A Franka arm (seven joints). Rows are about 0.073 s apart.
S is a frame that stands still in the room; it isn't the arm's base.
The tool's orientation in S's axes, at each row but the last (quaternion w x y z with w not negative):
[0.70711 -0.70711 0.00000 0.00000]
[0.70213 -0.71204 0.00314 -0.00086]
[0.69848 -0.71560 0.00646 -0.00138]
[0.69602 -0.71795 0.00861 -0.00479]
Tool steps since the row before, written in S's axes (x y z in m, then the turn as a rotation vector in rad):
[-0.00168 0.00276 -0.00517 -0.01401 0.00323 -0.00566]
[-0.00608 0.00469 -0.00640 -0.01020 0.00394 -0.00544]
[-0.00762 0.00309 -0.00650 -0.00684 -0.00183 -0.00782]
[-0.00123 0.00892 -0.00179 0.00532 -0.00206 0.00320]
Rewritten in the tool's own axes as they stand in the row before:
[-0.00168 0.00517 0.00276 -0.01401 0.00566 0.00323]
[-0.00609 0.00635 0.00474 -0.01020 0.00542 0.00396]
[-0.00761 0.00648 0.00316 -0.00676 0.00791 -0.00171]
[-0.00139 0.00152 0.00895 0.00534 -0.00316 -0.00206]

